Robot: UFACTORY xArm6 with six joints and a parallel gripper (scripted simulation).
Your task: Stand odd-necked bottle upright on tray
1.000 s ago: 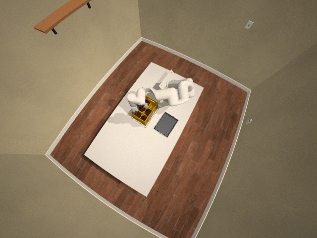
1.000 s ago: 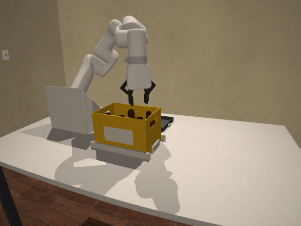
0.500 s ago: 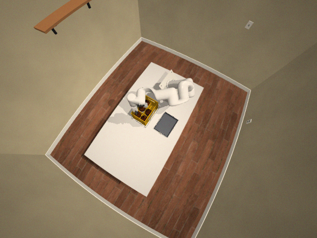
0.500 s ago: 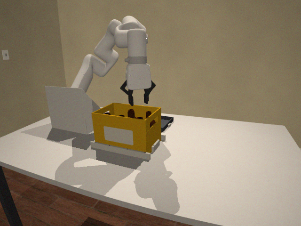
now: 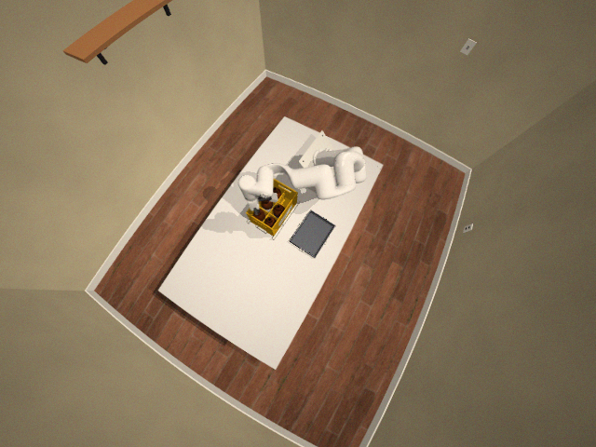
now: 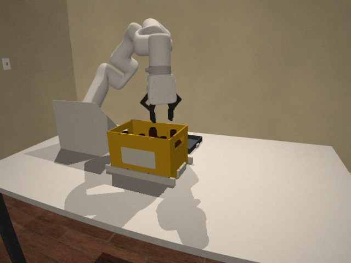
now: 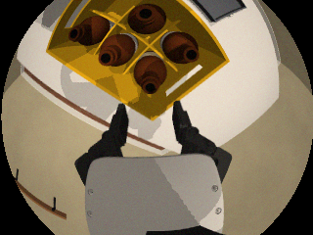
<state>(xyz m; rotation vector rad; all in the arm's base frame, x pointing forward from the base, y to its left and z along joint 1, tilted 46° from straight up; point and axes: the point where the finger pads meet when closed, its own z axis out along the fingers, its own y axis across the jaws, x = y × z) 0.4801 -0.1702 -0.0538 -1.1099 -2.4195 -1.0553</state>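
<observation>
Right now the glass bottle is 15 cm below my hand. The rest, counted from my hand: yellow crate: 8 cm behind, 5 cm to the left, 16 cm below; dark grey tray: 8 cm behind, 34 cm to the left, 23 cm below.
</observation>
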